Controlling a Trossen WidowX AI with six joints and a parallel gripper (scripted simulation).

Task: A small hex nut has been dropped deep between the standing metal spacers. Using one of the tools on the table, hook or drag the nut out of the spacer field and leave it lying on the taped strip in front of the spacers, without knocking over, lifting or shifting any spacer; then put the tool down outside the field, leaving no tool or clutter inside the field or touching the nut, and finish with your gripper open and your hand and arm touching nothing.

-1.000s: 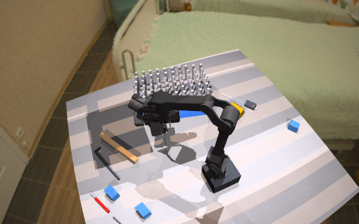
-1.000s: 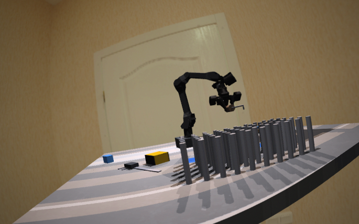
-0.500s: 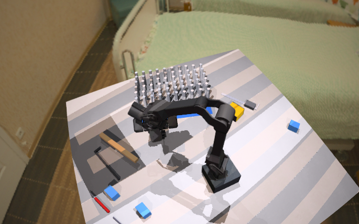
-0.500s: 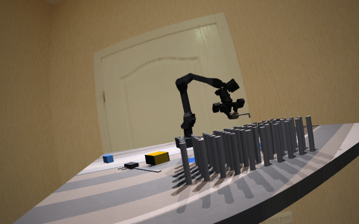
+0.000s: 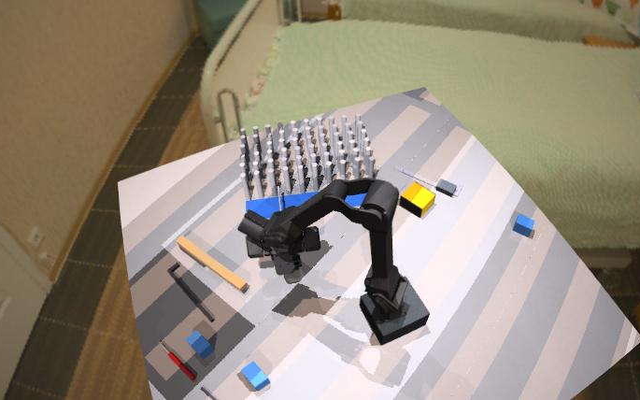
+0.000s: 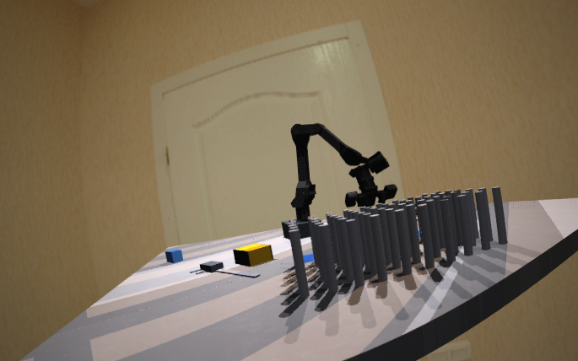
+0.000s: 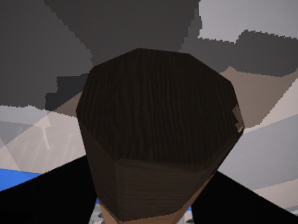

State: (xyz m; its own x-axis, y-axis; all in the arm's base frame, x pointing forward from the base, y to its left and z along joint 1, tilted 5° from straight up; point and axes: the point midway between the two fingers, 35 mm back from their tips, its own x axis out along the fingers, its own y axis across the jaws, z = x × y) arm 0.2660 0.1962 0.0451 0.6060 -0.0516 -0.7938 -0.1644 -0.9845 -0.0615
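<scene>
Now: gripper tip 16 cm short of the blue taped strip, 12 cm to the left of it and 5 cm above it. Also, from my gripper tip: brown-handled tool: 10 cm ahead, 2 cm to the right; hex nut: 34 cm ahead, 6 cm to the right, 5 cm below; red-handled tool: 38 cm to the left, 23 cm behind, 4 cm below.
</scene>
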